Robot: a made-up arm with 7 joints.
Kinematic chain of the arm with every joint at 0, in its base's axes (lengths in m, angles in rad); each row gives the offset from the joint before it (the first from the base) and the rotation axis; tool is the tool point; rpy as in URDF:
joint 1: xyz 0 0 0.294 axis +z
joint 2: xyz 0 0 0 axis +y
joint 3: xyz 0 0 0.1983 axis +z
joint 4: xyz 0.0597 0 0 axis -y
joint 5: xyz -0.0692 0 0.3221 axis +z
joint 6: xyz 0 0 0 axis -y
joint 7: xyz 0.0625 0 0 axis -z
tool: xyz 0 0 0 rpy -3.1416 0 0
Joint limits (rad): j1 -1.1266..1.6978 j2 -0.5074..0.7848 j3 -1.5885..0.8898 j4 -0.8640..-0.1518 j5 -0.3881..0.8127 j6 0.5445..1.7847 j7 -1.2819..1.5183
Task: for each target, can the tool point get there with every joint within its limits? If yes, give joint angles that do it. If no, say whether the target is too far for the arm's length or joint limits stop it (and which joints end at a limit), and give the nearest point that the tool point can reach.
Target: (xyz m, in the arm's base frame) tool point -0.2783 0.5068 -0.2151
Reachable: no: too far | nearest point -0.1540 0.5129 0.3889 | short by 0.617 m
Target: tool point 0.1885 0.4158 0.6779
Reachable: yes | joints 1.0520 0.5757 0.2325 -0.4694 0.2564 1.4661 -0.8974
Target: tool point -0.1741 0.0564 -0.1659
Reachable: no: joint limits stop it (at a limit: joint 1, joint 2, joint 4, joint 6) | nearest point -0.1920 0.4979 0.3989 | short by 0.717 m
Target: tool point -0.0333 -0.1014 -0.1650
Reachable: no: joint limits stop it (at a limit: joint 1, joint 2, joint 4, joint 6) | nearest point 0.1740 -0.5073 0.3843 | short by 0.714 m
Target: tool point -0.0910 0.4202 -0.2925
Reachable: no: too far | nearest point -0.0843 0.5303 0.3805 | short by 0.682 m
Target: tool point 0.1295 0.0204 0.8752
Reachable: yes | joints -0.8469 -0.2256 0.5109 -0.6152 -0.2424 1.5249 0.6906
